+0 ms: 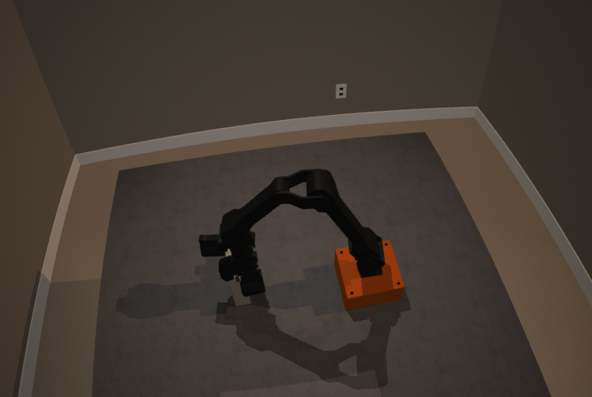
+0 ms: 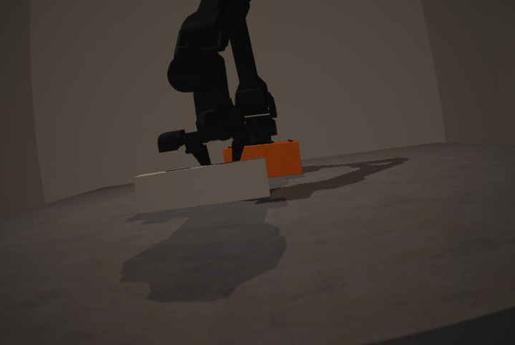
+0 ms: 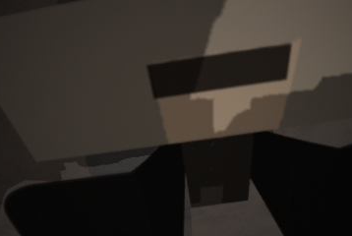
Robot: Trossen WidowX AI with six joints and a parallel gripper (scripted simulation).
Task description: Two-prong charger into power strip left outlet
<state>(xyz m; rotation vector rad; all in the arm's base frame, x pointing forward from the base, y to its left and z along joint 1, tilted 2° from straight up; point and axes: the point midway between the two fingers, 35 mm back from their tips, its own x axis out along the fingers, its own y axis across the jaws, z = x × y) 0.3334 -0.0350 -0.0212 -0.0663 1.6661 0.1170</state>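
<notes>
The black charger lies 20 mm ahead of my gripper tip and 10 mm above it.
</notes>
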